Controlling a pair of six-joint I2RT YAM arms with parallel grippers.
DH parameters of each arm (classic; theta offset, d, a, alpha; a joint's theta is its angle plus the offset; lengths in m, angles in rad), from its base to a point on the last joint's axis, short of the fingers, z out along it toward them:
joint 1: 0 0.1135 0.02 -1.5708
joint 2: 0 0 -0.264 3.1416
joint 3: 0.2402 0 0.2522 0
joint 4: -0.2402 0 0.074 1.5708
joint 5: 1.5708 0 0 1.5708
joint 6: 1.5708 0.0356 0 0
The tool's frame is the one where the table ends.
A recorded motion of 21 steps. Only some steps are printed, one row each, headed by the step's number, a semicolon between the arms.
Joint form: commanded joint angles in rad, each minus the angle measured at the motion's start. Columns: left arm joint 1, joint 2, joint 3, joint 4, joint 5, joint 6; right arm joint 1, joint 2, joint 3, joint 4, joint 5, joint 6.
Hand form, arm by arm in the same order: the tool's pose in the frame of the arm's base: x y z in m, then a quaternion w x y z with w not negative. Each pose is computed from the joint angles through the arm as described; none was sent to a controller.
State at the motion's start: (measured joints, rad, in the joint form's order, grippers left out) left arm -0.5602 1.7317 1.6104 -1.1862 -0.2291 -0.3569; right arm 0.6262 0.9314 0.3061 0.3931 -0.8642 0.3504
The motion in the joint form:
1: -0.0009 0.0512 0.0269 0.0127 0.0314 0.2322; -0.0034 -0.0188 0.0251 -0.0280 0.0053 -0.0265
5: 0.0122 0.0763 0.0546 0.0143 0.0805 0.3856; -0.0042 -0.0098 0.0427 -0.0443 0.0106 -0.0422
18: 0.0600 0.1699 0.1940 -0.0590 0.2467 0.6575; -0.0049 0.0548 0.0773 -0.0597 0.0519 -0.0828
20: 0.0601 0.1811 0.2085 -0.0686 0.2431 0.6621; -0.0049 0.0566 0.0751 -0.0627 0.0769 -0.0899
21: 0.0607 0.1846 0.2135 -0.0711 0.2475 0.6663; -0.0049 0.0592 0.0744 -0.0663 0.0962 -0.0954
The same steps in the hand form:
1: 0.3032 -0.1823 0.2899 0.15055 0.20163 0.96652 0.05021; 0.1396 0.1334 0.2171 0.35918 -0.36350 0.66179 0.54853
5: 0.3106 -0.1834 0.2889 0.14189 0.27219 0.95095 0.03848; 0.1418 0.1347 0.2198 0.36226 -0.36618 0.66250 0.54384
18: 0.3333 -0.1829 0.2924 0.11251 0.38816 0.91448 -0.02006; 0.1517 0.1404 0.2180 0.36725 -0.36417 0.67743 0.52307
20: 0.3351 -0.1837 0.2921 0.10962 0.39015 0.91403 -0.01771; 0.1524 0.1401 0.2165 0.37300 -0.35970 0.68331 0.51437
21: 0.3358 -0.1840 0.2921 0.10895 0.39203 0.91327 -0.01958; 0.1532 0.1401 0.2153 0.37679 -0.35615 0.68825 0.50744

